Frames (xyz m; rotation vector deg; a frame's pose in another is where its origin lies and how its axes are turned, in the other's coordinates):
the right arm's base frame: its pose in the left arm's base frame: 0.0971 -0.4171 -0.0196 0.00 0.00 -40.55
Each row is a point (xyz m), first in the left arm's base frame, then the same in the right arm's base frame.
Working: the left arm's base frame: its pose in the right arm's base frame: -0.3449 0.2538 0.0196 0.00 0.00 40.55

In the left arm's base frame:
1: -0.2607 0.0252 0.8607
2: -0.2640 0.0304 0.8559
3: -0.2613 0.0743 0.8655
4: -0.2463 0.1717 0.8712
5: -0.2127 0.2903 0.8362
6: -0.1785 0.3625 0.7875
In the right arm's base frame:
1: -0.5594 0.1035 0.8803
2: -0.5653 0.1053 0.8755
3: -0.5918 0.1404 0.8851
4: -0.6437 0.2241 0.8908
5: -0.6953 0.3361 0.8558
6: -0.7162 0.4132 0.8071

